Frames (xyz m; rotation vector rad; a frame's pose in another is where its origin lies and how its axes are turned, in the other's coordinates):
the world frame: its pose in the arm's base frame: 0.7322 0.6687 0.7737 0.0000 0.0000 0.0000
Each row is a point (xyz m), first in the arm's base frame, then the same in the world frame.
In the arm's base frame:
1: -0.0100 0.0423 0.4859
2: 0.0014 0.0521 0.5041
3: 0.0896 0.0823 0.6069
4: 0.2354 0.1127 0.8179
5: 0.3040 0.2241 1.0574
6: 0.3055 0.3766 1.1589
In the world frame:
1: -0.7422 -0.6264 -0.2878
2: -0.7308 -0.6166 -0.2696
3: -0.6426 -0.5864 -0.1668
4: -0.4968 -0.5560 0.0442
5: -0.4282 -0.4446 0.2837
6: -0.4267 -0.2921 0.3852

